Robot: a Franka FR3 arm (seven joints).
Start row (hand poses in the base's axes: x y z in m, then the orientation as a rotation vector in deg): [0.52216 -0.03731 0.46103 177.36 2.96 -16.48]
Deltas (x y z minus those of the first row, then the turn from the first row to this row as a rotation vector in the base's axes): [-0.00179 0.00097 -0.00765 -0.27 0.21 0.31]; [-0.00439 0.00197 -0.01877 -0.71 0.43 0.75]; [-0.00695 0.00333 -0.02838 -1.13 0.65 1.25]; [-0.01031 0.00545 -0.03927 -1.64 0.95 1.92]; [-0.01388 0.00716 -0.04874 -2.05 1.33 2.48]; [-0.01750 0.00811 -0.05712 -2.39 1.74 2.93]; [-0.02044 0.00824 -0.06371 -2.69 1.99 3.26]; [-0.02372 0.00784 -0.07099 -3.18 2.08 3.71]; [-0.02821 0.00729 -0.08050 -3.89 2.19 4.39]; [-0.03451 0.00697 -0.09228 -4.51 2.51 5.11]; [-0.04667 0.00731 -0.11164 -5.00 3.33 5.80]
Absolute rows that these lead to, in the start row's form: [0.52037 -0.03634 0.45338 177.03 3.40 -16.78]; [0.51777 -0.03534 0.44226 176.51 4.01 -17.07]; [0.51521 -0.03398 0.43265 176.00 4.72 -17.37]; [0.51185 -0.03186 0.42176 175.37 5.66 -17.77]; [0.50828 -0.03015 0.41229 174.83 6.46 -18.30]; [0.50466 -0.02920 0.40391 174.37 7.09 -18.88]; [0.50172 -0.02907 0.39732 173.98 7.54 -19.22]; [0.49844 -0.02947 0.39004 173.42 8.14 -19.30]; [0.49395 -0.03002 0.38053 172.59 9.03 -19.39]; [0.48765 -0.03034 0.36875 171.81 10.01 -19.79]; [0.47549 -0.03000 0.34939 171.07 10.96 -20.95]
